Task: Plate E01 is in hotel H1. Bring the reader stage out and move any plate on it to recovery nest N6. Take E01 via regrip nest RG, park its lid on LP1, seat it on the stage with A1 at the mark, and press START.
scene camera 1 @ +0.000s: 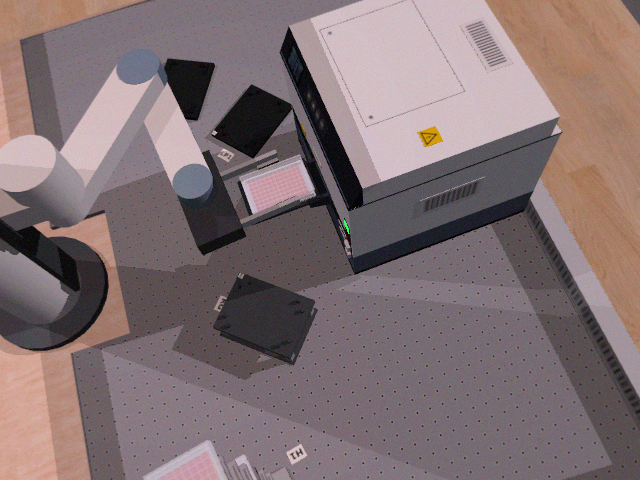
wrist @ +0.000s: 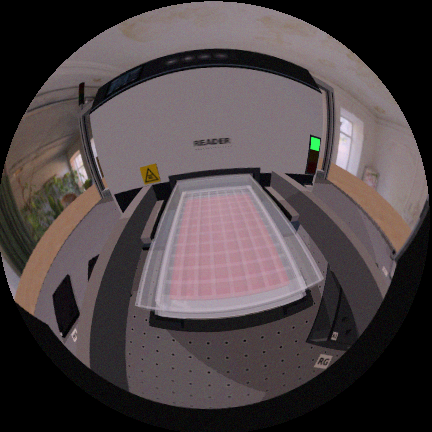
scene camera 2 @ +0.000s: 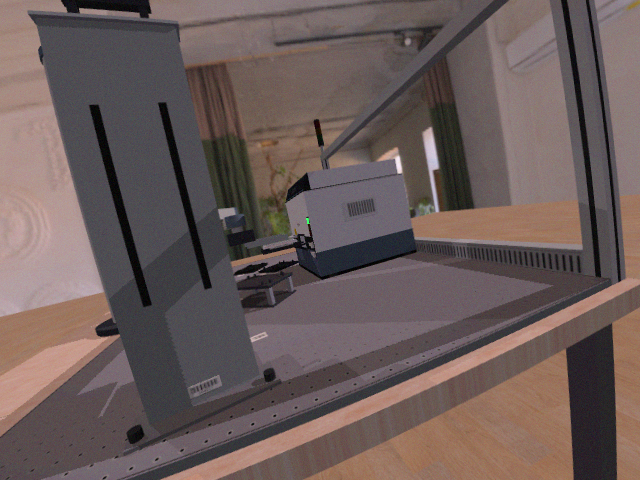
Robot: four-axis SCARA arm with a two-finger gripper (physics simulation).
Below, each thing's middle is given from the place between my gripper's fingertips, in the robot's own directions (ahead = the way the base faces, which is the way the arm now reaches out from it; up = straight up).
Labels:
Now: the black reader stage (wrist: 238,322) 10 mm behind my hand and 40 mm below it. The rest, counted from my hand: black N6 pad (scene camera 1: 189,80): 160 mm behind, 410 mm to the left, 150 mm below; black LP1 pad (scene camera 1: 253,119): 30 mm behind, 260 mm to the left, 150 mm below.

